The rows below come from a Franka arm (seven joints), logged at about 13 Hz.
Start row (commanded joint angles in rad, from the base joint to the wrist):
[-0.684, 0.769, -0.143, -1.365, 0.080, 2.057, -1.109]
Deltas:
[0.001, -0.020, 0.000, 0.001, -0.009, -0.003, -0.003]
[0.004, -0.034, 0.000, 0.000, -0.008, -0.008, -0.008]
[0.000, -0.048, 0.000, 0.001, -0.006, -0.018, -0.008]
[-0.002, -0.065, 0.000, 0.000, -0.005, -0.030, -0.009]
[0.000, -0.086, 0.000, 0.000, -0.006, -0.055, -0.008]
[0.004, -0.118, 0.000, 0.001, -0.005, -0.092, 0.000]
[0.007, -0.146, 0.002, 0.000, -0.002, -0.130, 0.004]
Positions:
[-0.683, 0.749, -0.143, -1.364, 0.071, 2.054, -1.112]
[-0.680, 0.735, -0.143, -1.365, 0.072, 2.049, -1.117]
[-0.684, 0.721, -0.143, -1.364, 0.074, 2.039, -1.117]
[-0.686, 0.704, -0.143, -1.365, 0.075, 2.027, -1.118]
[-0.684, 0.683, -0.143, -1.365, 0.074, 2.002, -1.117]
[-0.680, 0.651, -0.143, -1.364, 0.075, 1.965, -1.109]
[-0.677, 0.623, -0.141, -1.365, 0.078, 1.927, -1.105]

